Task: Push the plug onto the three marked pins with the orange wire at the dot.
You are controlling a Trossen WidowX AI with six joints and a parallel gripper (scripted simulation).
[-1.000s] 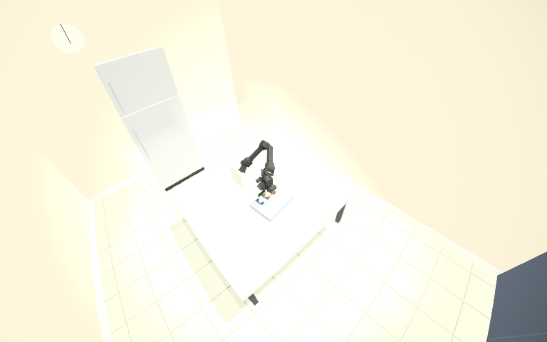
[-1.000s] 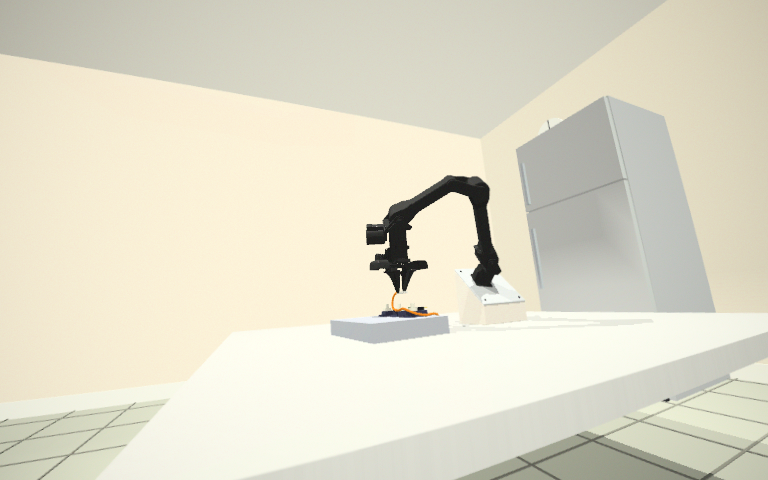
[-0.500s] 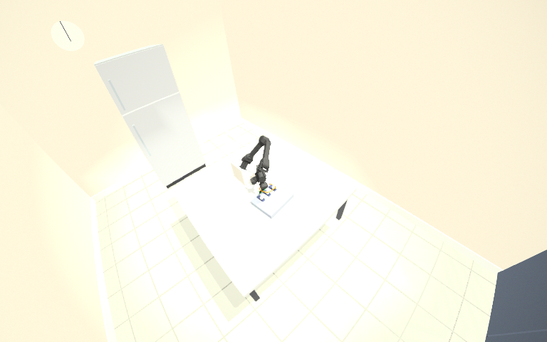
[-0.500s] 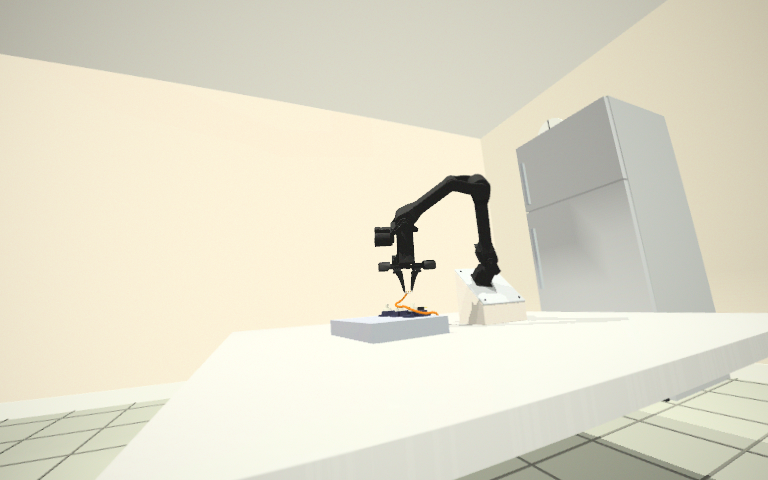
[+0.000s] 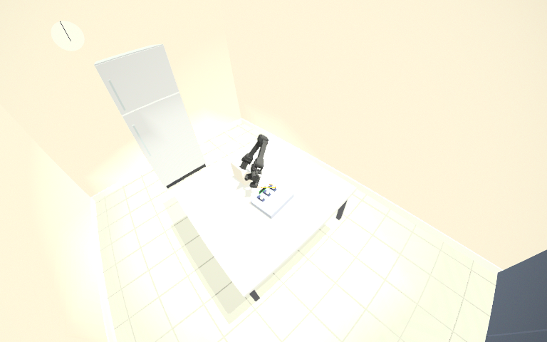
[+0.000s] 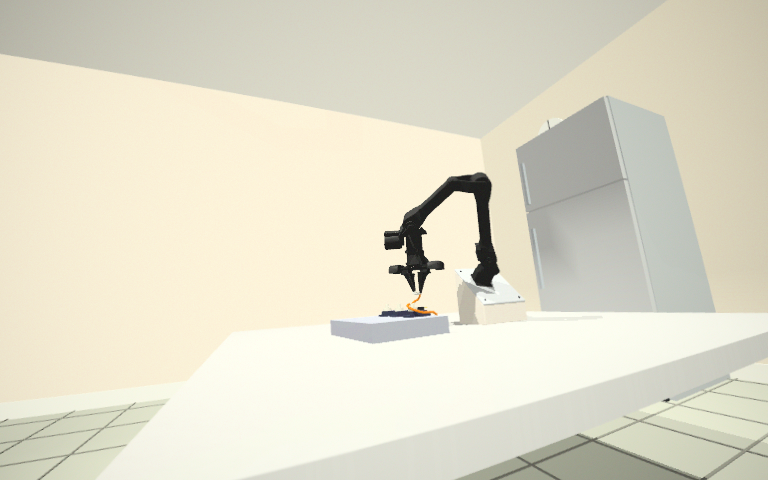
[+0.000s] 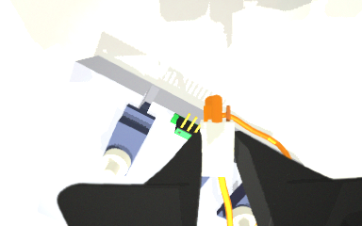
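The green band lies 3 cm ahead of my gripper tip and 4 cm below it. Also, from my gripper tip: grey holder plate (18 cm ahead, 7 cm to the left, 9 cm below).
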